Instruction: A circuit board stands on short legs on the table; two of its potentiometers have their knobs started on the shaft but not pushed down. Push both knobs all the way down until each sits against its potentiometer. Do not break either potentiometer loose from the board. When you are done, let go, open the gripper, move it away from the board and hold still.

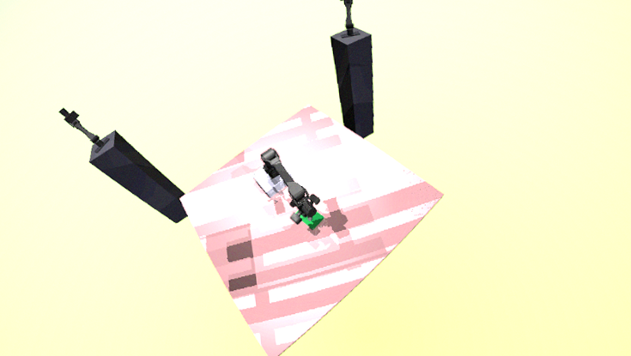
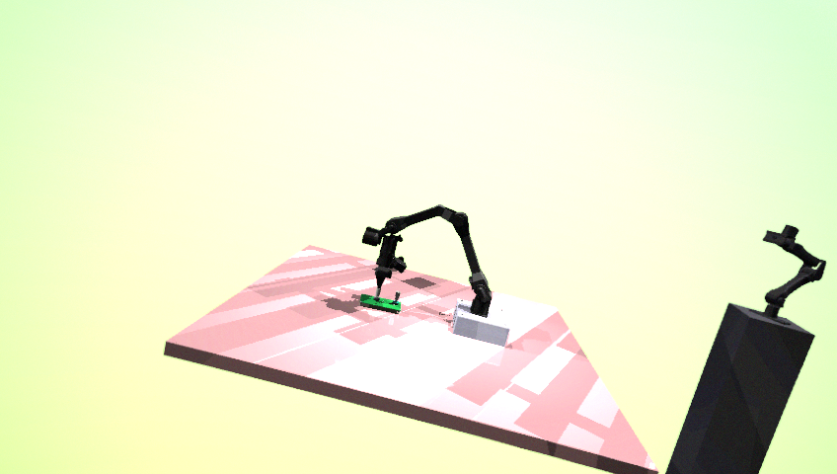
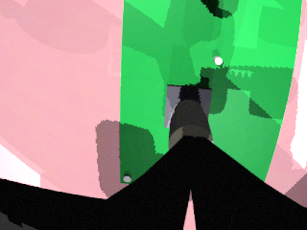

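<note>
My gripper tip is now 20 mm above the knob.
</note>
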